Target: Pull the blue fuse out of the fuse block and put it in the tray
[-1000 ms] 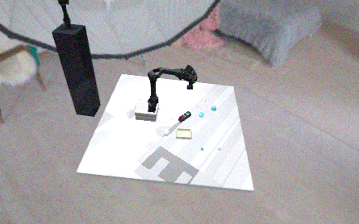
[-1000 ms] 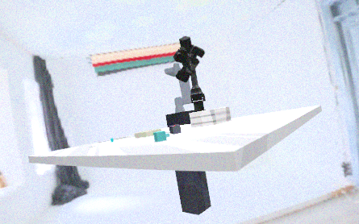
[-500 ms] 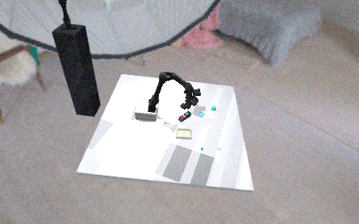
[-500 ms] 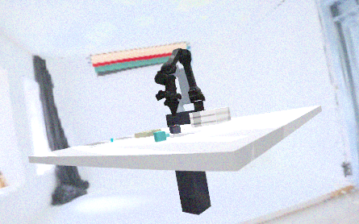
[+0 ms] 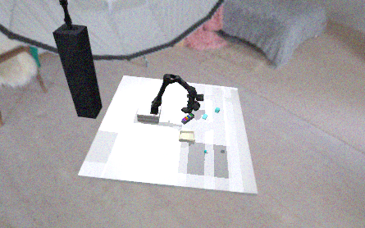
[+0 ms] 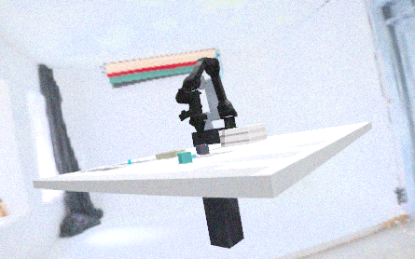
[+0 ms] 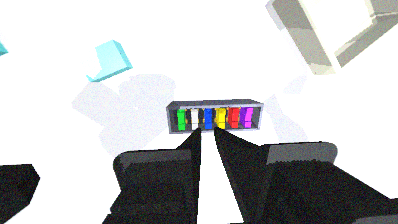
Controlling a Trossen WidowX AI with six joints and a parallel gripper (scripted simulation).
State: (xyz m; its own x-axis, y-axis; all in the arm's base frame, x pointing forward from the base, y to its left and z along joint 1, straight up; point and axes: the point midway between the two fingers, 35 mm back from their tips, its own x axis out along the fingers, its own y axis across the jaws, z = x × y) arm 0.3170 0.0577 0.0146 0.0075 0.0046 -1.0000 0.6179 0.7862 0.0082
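My gripper tip is now 50 mm above the blue fuse. From my gripper tip the other things lie so: beige tray (230 mm to the right, 70 mm below).
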